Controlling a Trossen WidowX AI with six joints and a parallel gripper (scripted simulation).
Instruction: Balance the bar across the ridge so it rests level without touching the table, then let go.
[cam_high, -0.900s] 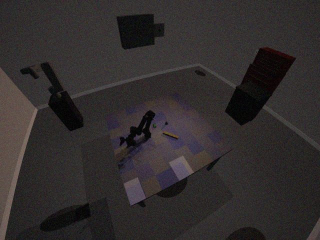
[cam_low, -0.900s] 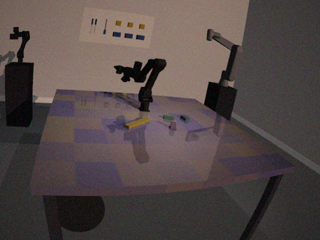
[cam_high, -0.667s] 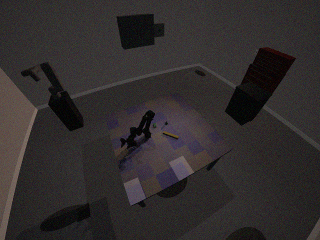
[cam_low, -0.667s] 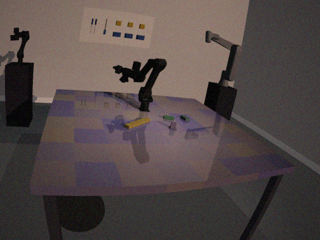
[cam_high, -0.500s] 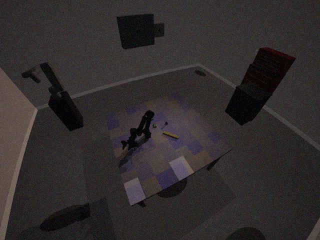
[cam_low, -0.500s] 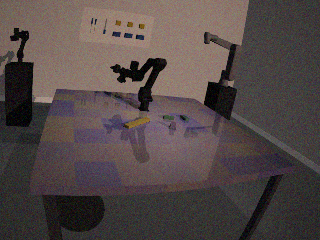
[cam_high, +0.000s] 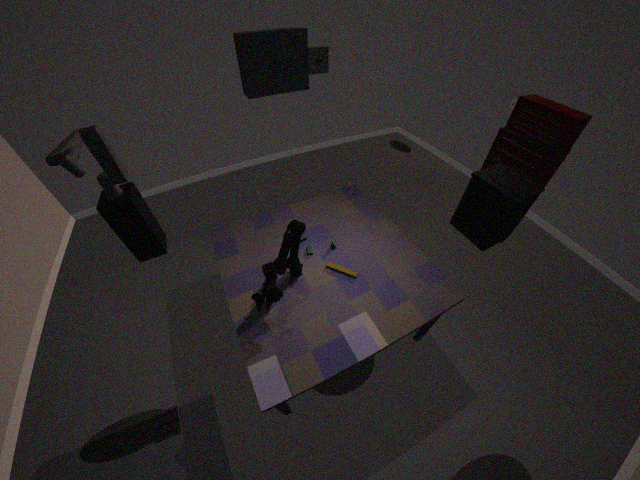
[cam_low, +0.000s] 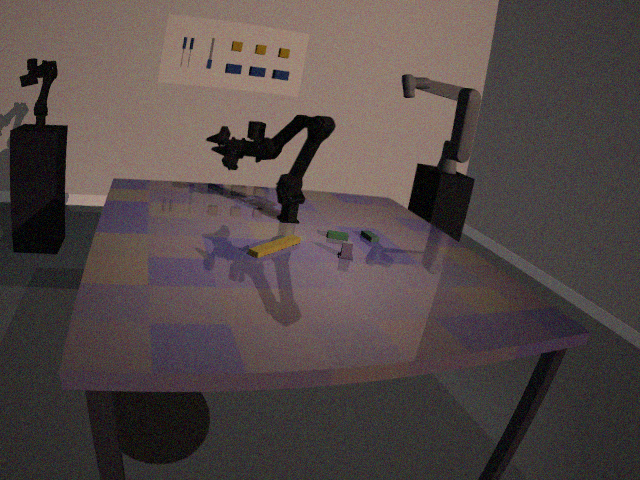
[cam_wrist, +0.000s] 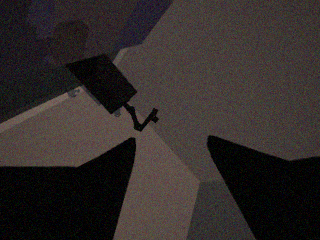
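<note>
Now: gripper tip 54 cm short of the bar, 15 cm to the right of it and 19 cm above it.
</note>
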